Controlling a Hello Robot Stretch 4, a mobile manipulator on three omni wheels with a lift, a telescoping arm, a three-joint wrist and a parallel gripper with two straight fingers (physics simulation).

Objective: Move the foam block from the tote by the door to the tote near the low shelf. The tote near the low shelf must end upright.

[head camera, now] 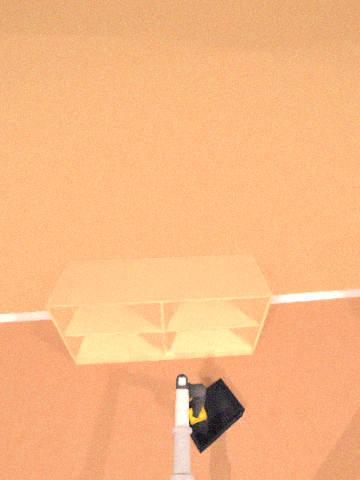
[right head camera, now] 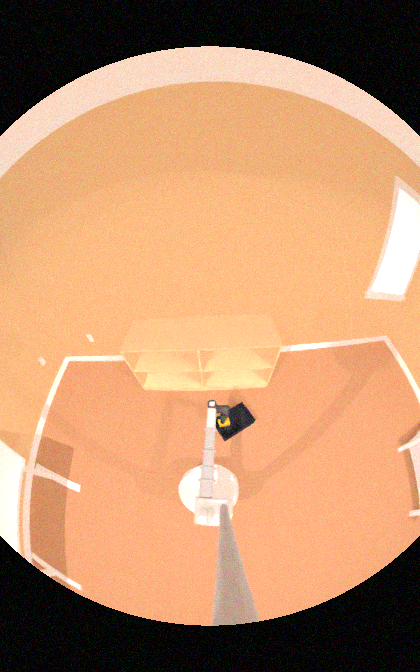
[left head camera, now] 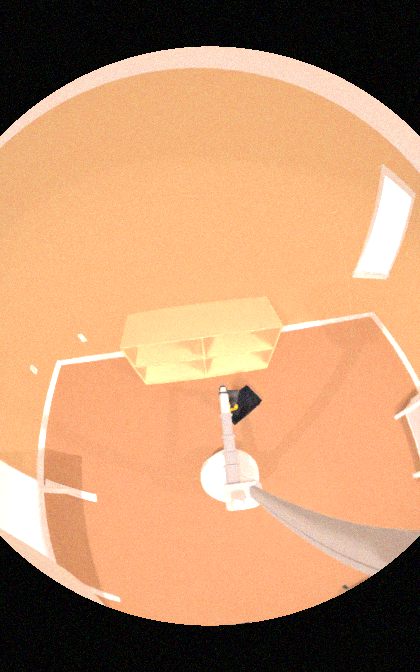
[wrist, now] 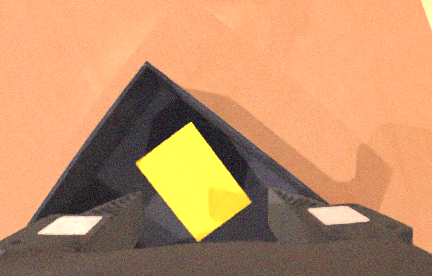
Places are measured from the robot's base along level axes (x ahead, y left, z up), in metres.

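Where they show: gripper, fingertip midpoint: (wrist: 205,208).
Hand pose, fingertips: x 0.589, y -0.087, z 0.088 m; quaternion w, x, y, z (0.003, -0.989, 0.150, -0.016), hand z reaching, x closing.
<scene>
After its pixels a point has its place.
The yellow foam block (head camera: 199,420) @[z -0.001, x 0.554, y -0.097 m] (left head camera: 233,408) (right head camera: 224,423) @[z 0.018, x 0.561, y -0.092 m] (wrist: 192,175) @[z 0.021, x 0.584, y -0.076 m] lies within the outline of the dark tote (head camera: 223,402) @[z -0.024, x 0.650, y -0.246 m] (left head camera: 250,400) (right head camera: 242,419) @[z -0.024, x 0.612, y -0.248 m] (wrist: 107,135) @[z 0.043, x 0.532, y -0.021 m] in front of the low shelf. The tote stands upright on the floor, turned at an angle to the shelf. In the wrist view the block lies turned between the widely spread fingers, with a gap on each side. My gripper (wrist: 205,208) @[z 0.088, x 0.589, y -0.087 m] is open, above the tote, and does not hold the block. The gripper's body hides the tote's near part in the wrist view. The tote by the door cannot be made out.
The low shelf (head camera: 160,280) @[z 0.583, x 1.054, y 0.126 m] (left head camera: 200,322) (right head camera: 202,334) @[z 0.583, x 1.046, y 0.085 m] stands against the wall, just beyond the tote. A pale piece of furniture (left head camera: 414,425) (right head camera: 416,462) @[z 0.123, x -0.277, y -2.088 m] shows at the right edge. A small dark thing (left head camera: 346,587) lies at the lower right edge of the left head view.
</scene>
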